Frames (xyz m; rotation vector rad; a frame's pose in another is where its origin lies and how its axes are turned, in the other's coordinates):
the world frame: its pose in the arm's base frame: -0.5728 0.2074 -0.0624 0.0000 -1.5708 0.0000
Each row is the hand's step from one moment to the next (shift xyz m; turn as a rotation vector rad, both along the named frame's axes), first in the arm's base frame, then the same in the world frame.
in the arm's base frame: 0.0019 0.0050 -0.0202 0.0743 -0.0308 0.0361
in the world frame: -0.0202 0.0050 -0.0019 0.0361 -0.0308 -0.0743
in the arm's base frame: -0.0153 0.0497 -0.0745 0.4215 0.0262 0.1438
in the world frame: -0.0745 0.0497 0.0153 0.1438 0.0262 -0.4215
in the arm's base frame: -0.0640 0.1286 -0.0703 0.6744 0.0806 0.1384
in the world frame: -0.0703 0.1286 0.0640 0.1384 0.0806 -0.6744
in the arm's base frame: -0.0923 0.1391 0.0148 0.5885 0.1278 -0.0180
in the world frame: 0.0148 0.1391 0.0923 -0.0180 0.1278 -0.5885
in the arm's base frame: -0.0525 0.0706 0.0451 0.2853 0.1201 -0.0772
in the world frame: 0.0451 0.0706 0.0525 -0.0772 0.1201 -0.2853
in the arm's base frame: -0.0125 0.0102 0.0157 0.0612 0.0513 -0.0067
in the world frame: 0.0157 0.0102 0.0125 -0.0067 0.0513 -0.0612
